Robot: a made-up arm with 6 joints.
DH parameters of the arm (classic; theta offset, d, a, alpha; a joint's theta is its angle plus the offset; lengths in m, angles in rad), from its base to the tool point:
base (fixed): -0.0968 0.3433 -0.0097 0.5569
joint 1: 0 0.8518 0.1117 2.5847
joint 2: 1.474 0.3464 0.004 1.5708
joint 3: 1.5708 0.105 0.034 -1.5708
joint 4: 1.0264 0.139 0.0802 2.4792
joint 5: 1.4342 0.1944 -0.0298 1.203
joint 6: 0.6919 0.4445 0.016 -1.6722
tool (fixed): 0.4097 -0.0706 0 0
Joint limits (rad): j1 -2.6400..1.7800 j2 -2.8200..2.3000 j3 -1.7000..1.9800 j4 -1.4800..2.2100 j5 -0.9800..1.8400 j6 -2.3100..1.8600
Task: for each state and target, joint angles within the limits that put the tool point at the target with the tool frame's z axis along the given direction. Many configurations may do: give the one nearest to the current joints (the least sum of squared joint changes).
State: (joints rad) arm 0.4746 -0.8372 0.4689 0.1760 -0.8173 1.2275
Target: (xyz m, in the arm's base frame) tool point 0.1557 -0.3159 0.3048 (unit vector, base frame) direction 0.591 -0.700 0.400
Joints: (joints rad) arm 0.7582 -0.0411 1.0893 -0.2965 -0.7289 0.9816
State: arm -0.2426 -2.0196 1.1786 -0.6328 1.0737 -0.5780
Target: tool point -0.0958 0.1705 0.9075 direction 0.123 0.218 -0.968
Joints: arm -0.4546 -1.8457 1.3035 -1.0947 1.6150 -0.7022
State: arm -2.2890 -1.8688 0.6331 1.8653 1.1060 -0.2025
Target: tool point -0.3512 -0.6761 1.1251 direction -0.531 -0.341 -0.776
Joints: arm -1.8074 -1.5570 0.4734 2.1447 0.8343 -0.3401
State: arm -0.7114 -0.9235 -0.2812 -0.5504 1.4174 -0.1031
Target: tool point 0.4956 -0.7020 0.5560 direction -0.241 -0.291 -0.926
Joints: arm -0.7189 -0.0550 0.1495 -1.1994 1.8400 0.3351
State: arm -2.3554 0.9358 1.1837 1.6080 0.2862 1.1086
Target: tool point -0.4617 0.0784 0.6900 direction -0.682 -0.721 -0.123
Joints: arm -1.8524 0.6157 1.8042 1.6235 -0.6512 1.5046
